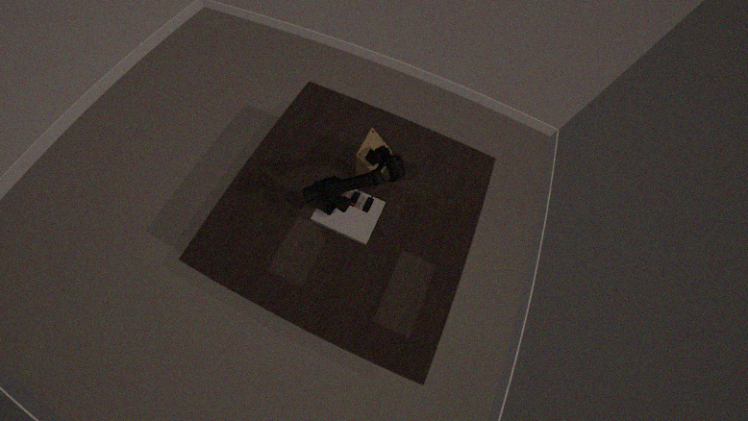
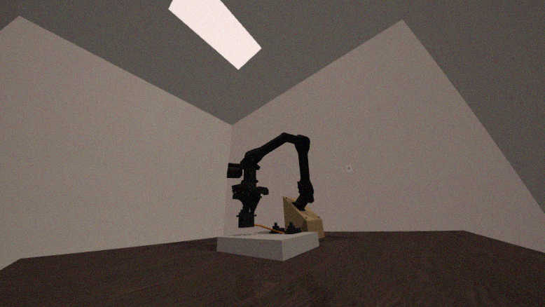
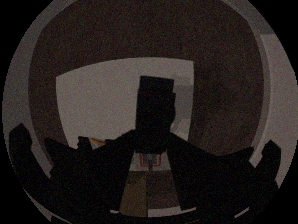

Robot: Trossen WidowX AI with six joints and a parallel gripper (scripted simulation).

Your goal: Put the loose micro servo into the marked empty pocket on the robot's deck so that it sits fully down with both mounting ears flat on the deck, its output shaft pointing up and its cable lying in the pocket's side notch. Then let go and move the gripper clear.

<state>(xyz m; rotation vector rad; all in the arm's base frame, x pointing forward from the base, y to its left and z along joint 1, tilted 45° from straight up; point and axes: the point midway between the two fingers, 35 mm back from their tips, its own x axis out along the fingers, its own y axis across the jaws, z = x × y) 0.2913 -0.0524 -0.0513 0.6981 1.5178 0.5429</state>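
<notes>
Now: the robot deck 1 cm ahead of my gripper tip, 7 cm to the left of it and 10 cm below it.
</notes>
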